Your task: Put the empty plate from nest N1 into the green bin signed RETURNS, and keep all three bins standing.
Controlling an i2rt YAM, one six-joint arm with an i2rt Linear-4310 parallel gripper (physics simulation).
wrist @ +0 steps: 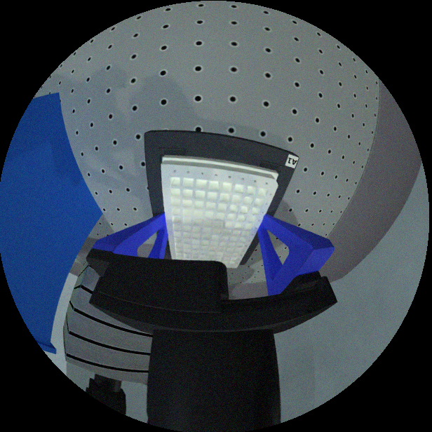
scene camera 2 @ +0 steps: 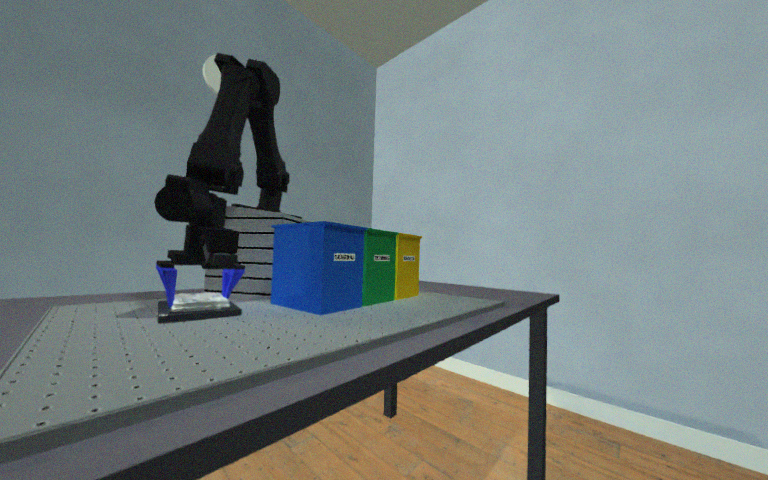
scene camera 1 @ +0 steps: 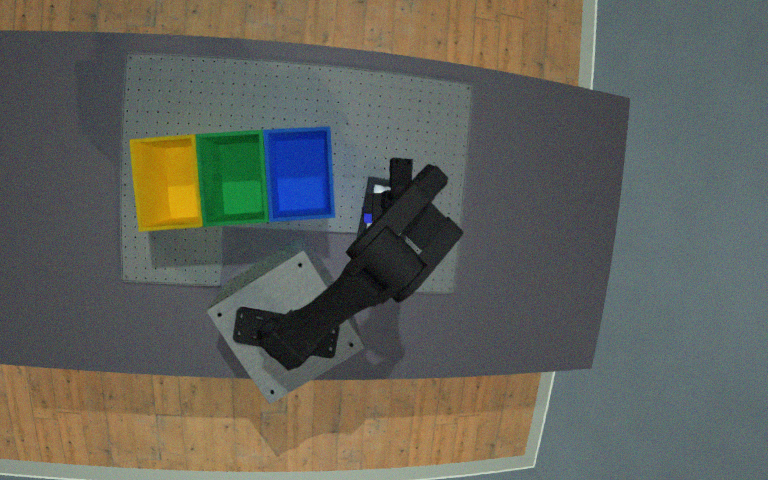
Labels:
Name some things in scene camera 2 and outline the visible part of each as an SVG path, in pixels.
My gripper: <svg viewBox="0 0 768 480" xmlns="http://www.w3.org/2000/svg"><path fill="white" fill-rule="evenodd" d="M156 262L157 271L166 290L169 308L173 305L177 278L175 265L202 265L203 269L223 269L222 296L226 299L229 298L233 288L245 271L245 266L237 263L238 255L235 254L231 263L226 266L211 265L206 263L204 255L187 255L183 253L184 250L168 250L168 258L171 258L171 261ZM189 223L189 225L206 227L206 224L203 223Z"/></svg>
A blue bin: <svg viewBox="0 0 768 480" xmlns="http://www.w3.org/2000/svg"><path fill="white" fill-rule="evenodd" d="M271 226L271 228L275 228L271 304L317 315L362 307L364 231L367 231L368 228L327 221Z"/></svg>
A yellow bin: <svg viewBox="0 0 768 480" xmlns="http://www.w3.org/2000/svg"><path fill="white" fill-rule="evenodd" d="M422 236L403 233L396 235L394 300L419 295L420 238Z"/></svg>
A white well plate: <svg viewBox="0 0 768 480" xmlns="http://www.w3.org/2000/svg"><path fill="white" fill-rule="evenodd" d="M229 300L218 292L175 294L171 310L172 312L216 310L230 307Z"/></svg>

